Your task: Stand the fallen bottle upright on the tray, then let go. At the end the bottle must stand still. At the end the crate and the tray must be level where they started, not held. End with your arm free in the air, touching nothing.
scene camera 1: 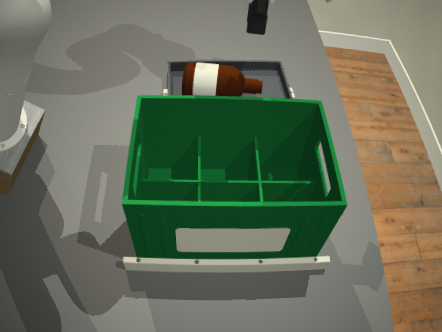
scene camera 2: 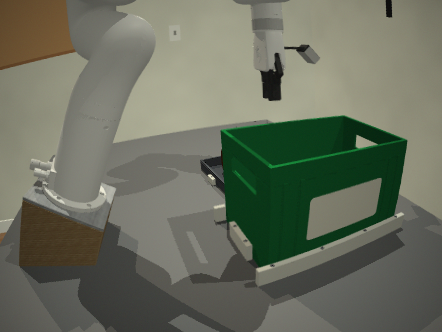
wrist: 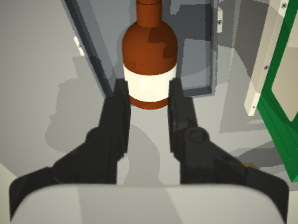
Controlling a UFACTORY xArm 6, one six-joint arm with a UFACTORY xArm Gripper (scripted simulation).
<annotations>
A brown bottle (scene camera 1: pixel 205 79) is 79 cm from the lens. A green crate (scene camera 1: pixel 207 145) is 67 cm from the lens. The marked spots on the brown bottle and the green crate are 17 cm apart.
</annotations>
